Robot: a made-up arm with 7 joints. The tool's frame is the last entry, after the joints.
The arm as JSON. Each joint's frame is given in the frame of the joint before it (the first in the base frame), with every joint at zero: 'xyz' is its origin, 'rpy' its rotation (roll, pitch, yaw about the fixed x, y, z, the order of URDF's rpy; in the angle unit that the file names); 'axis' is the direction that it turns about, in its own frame. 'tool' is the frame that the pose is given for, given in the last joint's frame.
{
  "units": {
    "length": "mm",
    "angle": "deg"
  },
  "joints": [
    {
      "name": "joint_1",
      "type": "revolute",
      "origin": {
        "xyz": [
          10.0,
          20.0,
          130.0
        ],
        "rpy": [
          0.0,
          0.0,
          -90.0
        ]
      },
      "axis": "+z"
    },
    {
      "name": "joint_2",
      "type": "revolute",
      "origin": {
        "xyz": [
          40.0,
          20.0,
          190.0
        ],
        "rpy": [
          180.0,
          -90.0,
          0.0
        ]
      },
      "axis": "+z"
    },
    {
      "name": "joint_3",
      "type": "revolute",
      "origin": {
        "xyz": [
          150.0,
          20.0,
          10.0
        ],
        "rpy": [
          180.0,
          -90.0,
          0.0
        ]
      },
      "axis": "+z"
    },
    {
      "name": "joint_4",
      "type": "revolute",
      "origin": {
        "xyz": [
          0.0,
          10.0,
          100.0
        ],
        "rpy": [
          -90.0,
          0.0,
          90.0
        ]
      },
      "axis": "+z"
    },
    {
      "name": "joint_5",
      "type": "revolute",
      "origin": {
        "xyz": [
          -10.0,
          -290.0,
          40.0
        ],
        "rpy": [
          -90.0,
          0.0,
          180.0
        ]
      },
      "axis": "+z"
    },
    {
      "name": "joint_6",
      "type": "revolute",
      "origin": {
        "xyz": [
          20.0,
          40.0,
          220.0
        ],
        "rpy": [
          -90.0,
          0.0,
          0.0
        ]
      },
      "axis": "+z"
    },
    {
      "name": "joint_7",
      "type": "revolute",
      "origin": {
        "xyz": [
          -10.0,
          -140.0,
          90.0
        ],
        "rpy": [
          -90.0,
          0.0,
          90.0
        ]
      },
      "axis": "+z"
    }
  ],
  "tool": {
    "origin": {
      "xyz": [
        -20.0,
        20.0,
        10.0
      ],
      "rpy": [
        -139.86,
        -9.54,
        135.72
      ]
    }
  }
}
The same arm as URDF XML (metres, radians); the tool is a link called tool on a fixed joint. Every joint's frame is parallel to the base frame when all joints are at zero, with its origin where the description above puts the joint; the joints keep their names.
<robot name="arm">
  <joint name="joint_1" type="continuous">
    <parent link="base"/>
    <child link="link1"/>
    <origin xyz="0.01 0.02 0.13" rpy="0 0 0"/>
    <axis xyz="0 0 1"/>
  </joint>
  <joint name="joint_2" type="continuous">
    <parent link="link1"/>
    <child link="link2"/>
    <origin xyz="0.02 -0.04 0.19" rpy="0 0 0"/>
    <axis xyz="0 -1 0"/>
  </joint>
  <joint name="joint_3" type="continuous">
    <parent link="link2"/>
    <child link="link3"/>
    <origin xyz="-0.02 -0.01 0.15" rpy="0 0 0"/>
    <axis xyz="0 0 1"/>
  </joint>
  <joint name="joint_4" type="continuous">
    <parent link="link3"/>
    <child link="link4"/>
    <origin xyz="0.01 0 0.1" rpy="0 0 0"/>
    <axis xyz="0 1 0"/>
  </joint>
  <joint name="joint_5" type="continuous">
    <parent link="link4"/>
    <child link="link5"/>
    <origin xyz="-0.01 0.04 0.29" rpy="0 0 0"/>
    <axis xyz="0 0 1"/>
  </joint>
  <joint name="joint_6" type="continuous">
    <parent link="link5"/>
    <child link="link6"/>
    <origin xyz="-0.02 -0.04 0.22" rpy="0 0 0"/>
    <axis xyz="0 -1 0"/>
  </joint>
  <joint name="joint_7" type="continuous">
    <parent link="link6"/>
    <child link="link7"/>
    <origin xyz="0.01 -0.09 0.14" rpy="0 0 0"/>
    <axis xyz="1 0 0"/>
  </joint>
  <joint name="tool_joint" type="fixed">
    <parent link="link7"/>
    <child link="tool"/>
    <origin xyz="0.01 0.02 0.02" rpy="-0.7019 -0.7839 1.3346"/>
  </joint>
  <link name="base"/>
  <link name="link1"/>
  <link name="link2"/>
  <link name="link3"/>
  <link name="link4"/>
  <link name="link5"/>
  <link name="link6"/>
  <link name="link7"/>
  <link name="tool"/>
</robot>

